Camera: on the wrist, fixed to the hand. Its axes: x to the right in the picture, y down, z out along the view.
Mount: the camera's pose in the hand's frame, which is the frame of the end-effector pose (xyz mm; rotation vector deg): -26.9 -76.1 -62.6 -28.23 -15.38 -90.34
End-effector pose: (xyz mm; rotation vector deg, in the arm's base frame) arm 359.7 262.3 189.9 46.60 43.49 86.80
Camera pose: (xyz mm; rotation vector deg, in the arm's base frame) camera 349.9 241.7 90.3 -5.28 29.02 6.13
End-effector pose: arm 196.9 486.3 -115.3 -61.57 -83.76 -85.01
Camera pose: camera 131.7 425.8 -165.5 5.35 90.75 111.73
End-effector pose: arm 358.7 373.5 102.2 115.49 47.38 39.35
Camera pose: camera 274.1 417.0 64.9 31.97 86.38 -16.84
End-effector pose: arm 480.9 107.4 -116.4 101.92 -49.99 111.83
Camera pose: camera 485.7 208.7 -128.6 86.72 7.80 24.81
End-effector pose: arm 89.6 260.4 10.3 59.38 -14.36 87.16
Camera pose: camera 125.0 304.0 -75.0 37.61 2.98 -6.58
